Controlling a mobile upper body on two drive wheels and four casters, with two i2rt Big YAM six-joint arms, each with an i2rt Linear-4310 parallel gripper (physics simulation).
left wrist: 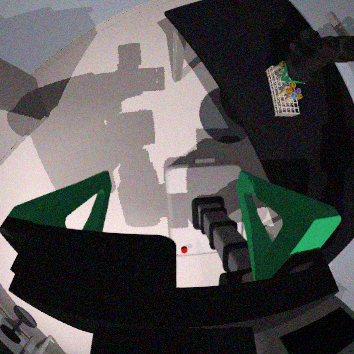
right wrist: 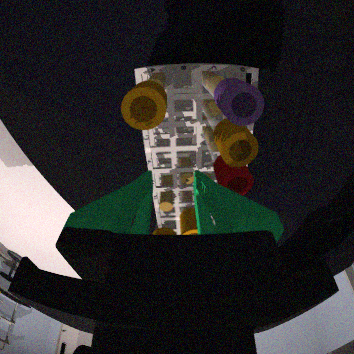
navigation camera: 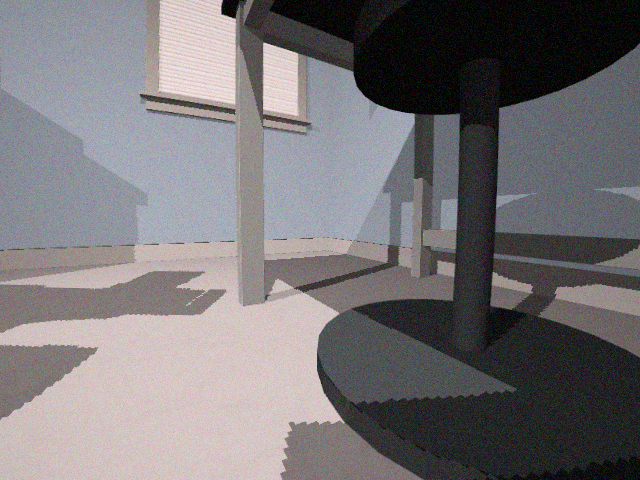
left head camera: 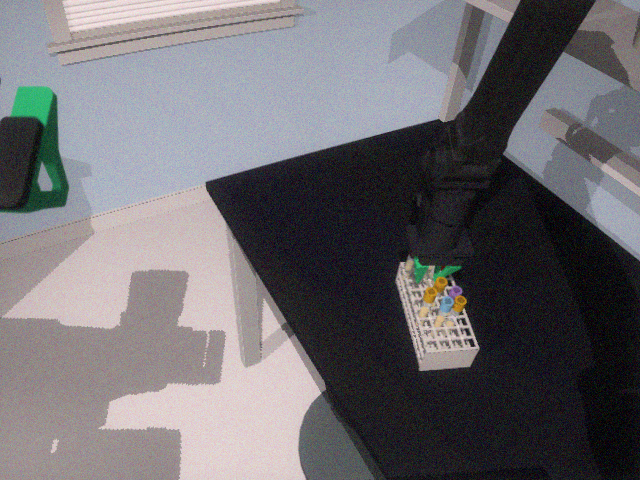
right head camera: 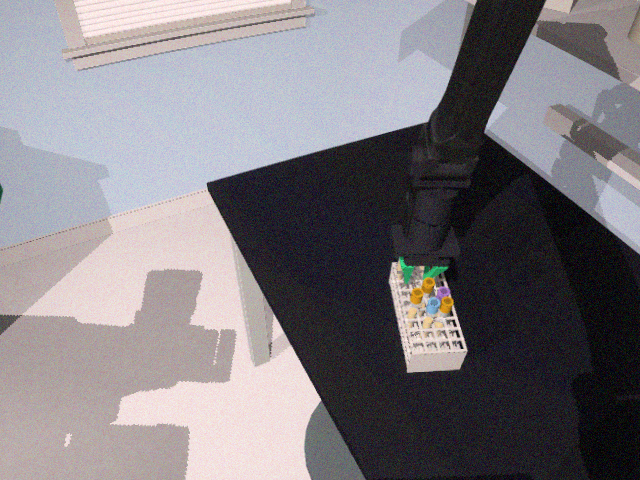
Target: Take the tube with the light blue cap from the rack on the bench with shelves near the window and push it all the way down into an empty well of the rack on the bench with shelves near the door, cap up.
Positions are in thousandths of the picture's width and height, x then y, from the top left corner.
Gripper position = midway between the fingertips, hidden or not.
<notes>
I see my left gripper (left wrist: 490, 501), my right gripper (right head camera: 648, 586) and a white tube rack (right head camera: 680, 736).
The white tube rack also shows in the left wrist view (left wrist: 792, 309) and in the left head camera view (left head camera: 685, 734). My right gripper shows as well in the right wrist view (right wrist: 487, 501) and in the left head camera view (left head camera: 665, 584). The navigation camera view misses the white tube rack: it is out of frame.
</notes>
